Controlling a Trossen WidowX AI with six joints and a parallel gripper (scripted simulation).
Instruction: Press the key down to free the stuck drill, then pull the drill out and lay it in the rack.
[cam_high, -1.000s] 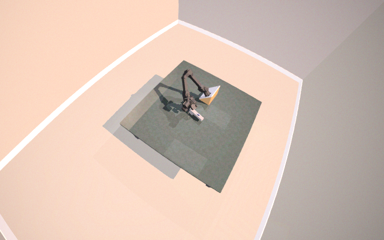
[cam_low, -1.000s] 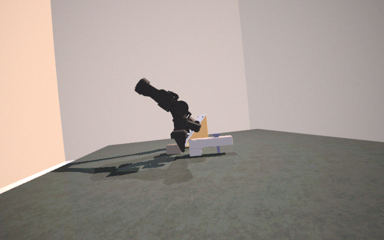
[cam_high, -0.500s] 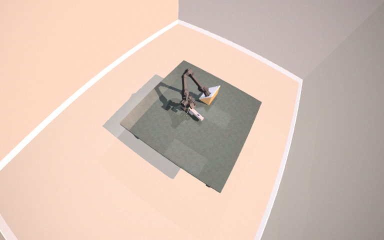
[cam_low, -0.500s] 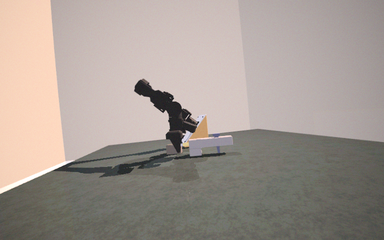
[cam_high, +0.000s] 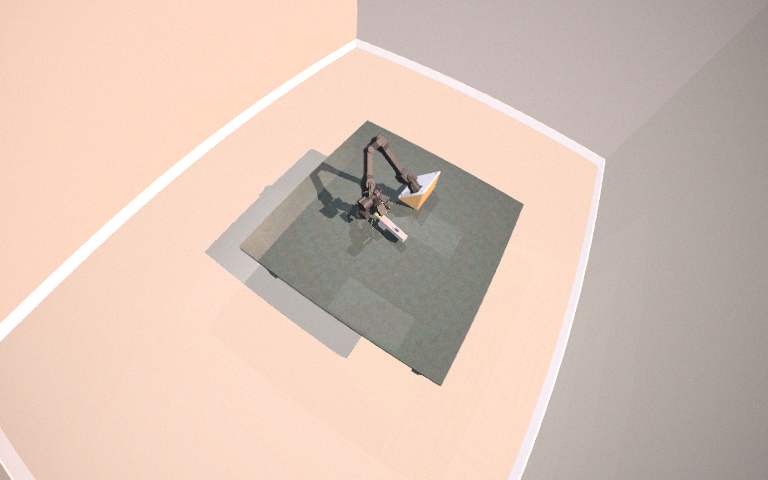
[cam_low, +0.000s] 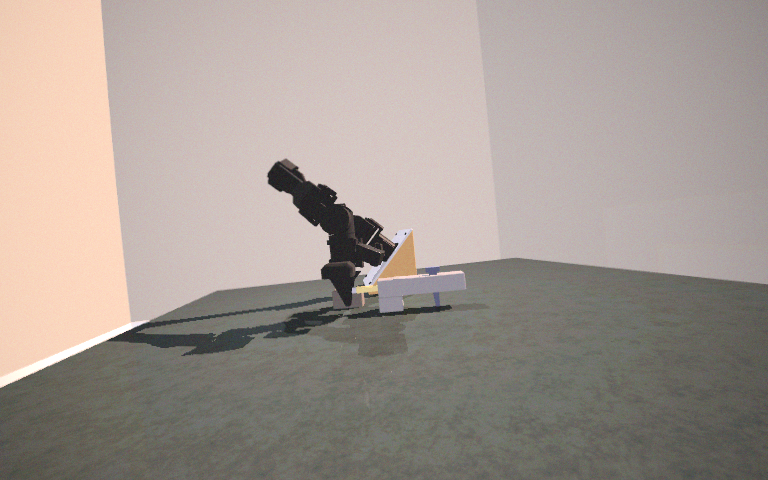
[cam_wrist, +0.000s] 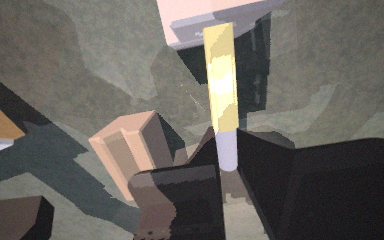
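The drill is 1 cm ahead of my gripper tip, 5 cm to the left of it and 3 cm above it. Round my gripper tip: key: 4 cm ahead, 18 cm to the left, 4 cm above; rack: 8 cm behind; housing block: 3 cm ahead, 15 cm to the left, 3 cm above.
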